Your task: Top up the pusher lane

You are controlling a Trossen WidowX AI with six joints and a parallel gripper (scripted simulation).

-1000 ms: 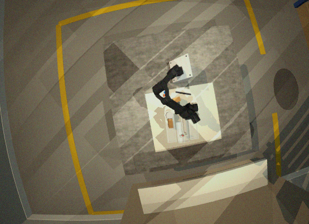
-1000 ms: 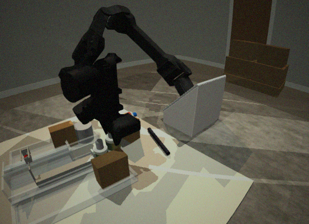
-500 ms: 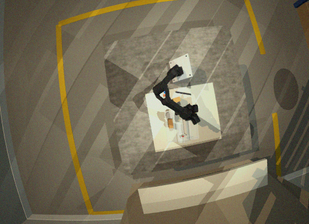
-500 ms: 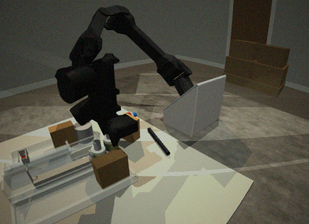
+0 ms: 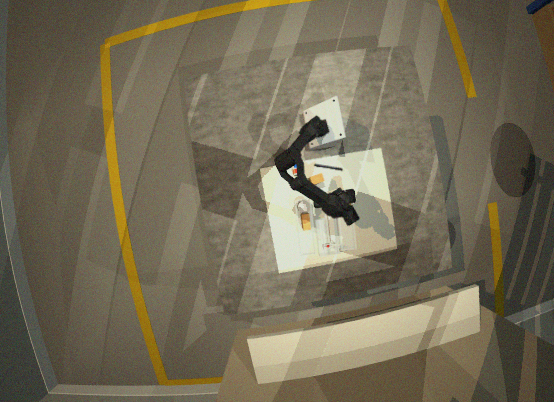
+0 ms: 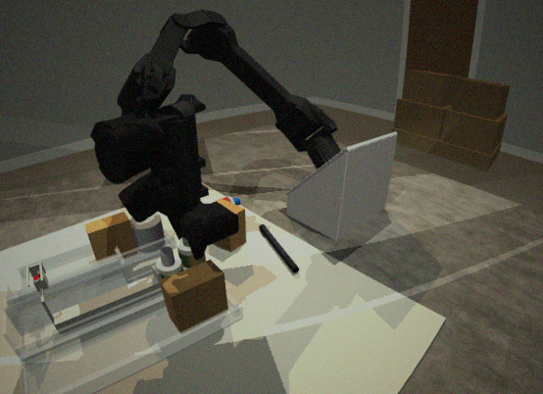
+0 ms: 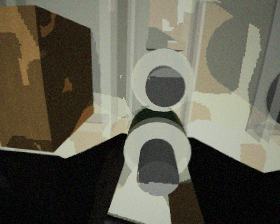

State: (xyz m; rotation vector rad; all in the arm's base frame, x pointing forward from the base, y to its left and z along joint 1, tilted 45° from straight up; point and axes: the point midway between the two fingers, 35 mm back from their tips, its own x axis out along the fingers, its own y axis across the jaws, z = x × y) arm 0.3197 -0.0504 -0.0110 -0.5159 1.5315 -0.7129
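My gripper tip is now 2 cm short of the grey cylinder, 13 cm to the left of it and 2 cm above it. Round my gripper tip: clear pusher rack (16 cm ahead, 4 cm to the right, 3 cm below); red mark (22 cm ahead, 6 cm to the right, 2 cm above); black rod (15 cm behind, 4 cm to the left, 4 cm below).
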